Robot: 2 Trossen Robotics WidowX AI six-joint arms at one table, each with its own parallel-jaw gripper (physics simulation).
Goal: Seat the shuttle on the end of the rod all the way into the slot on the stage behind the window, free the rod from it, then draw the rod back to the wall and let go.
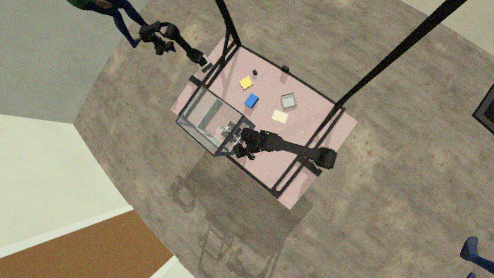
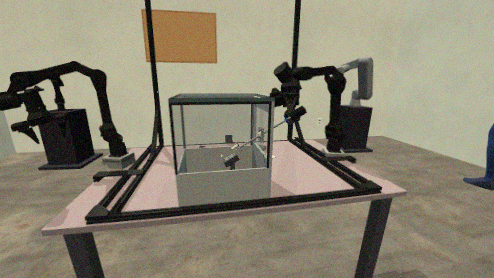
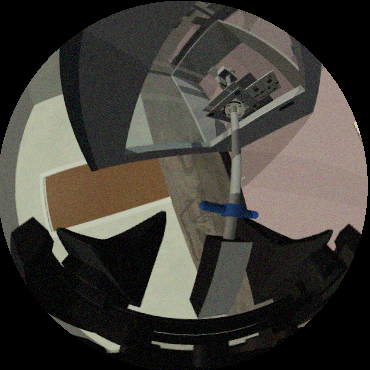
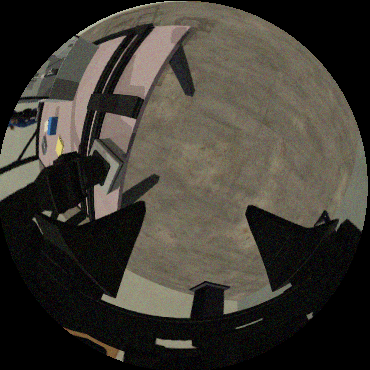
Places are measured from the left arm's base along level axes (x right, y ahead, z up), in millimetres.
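Pixels of known places: left gripper, between the fingertips: (image 2: pixel 289 119) (image 3: pixel 200 217); right gripper, between the fingertips: (image 1: pixel 172 51) (image 2: pixel 52 140) (image 4: pixel 198 208); left arm's base, origin of its link: (image 2: pixel 333 150) (image 4: pixel 35 113); right arm's base, origin of its link: (image 1: pixel 202 62) (image 2: pixel 118 154) (image 4: pixel 98 167).
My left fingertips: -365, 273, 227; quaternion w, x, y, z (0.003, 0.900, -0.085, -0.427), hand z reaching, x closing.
Note:
Ahead of a thing's pixels: the offset from my left fingertips to its top centre, as dx, dy, dz. "spot": to the spot under its first point. Level surfaces: height alone.
The rod (image 2: pixel 276 127) (image 3: pixel 236 162) slants down through the round port {spot: +11, +96, -55} (image 3: pixel 234 109) into the glass box (image 2: pixel 221 99) (image 1: pixel 226 103). The pale shuttle {-17, +196, -100} (image 2: pixel 235 146) (image 3: pixel 223 73) is on its inner end, close above the dark tilted stage (image 2: pixel 231 160); whether it sits in the slot cannot be told. My left gripper (image 3: pixel 200 217) (image 1: pixel 239 145) (image 2: pixel 292 113) is outside the box, its fingers wide but shut on the rod's grey block handle {+37, -30, +48} (image 3: pixel 225 275), which is turned between them, just behind the blue crossbar (image 3: pixel 230 210). My right gripper (image 4: pixel 198 208) (image 1: pixel 165 48) (image 2: pixel 27 131) is open and empty, off the table.
On the pink table {dz -266} (image 1: pixel 270 170) lie a blue block {+203, +307, -225} (image 1: pixel 251 100) (image 4: pixel 52 125), a yellow piece {+246, +456, -254} (image 1: pixel 245 82) (image 4: pixel 59 146), a cream sheet {+305, +104, -262} (image 1: pixel 280 116), a grey tray {+419, +161, -245} (image 1: pixel 290 107) and a small black object {+346, +480, -238} (image 1: pixel 255 72). Black rails (image 2: pixel 240 204) frame the table, with posts rising from them.

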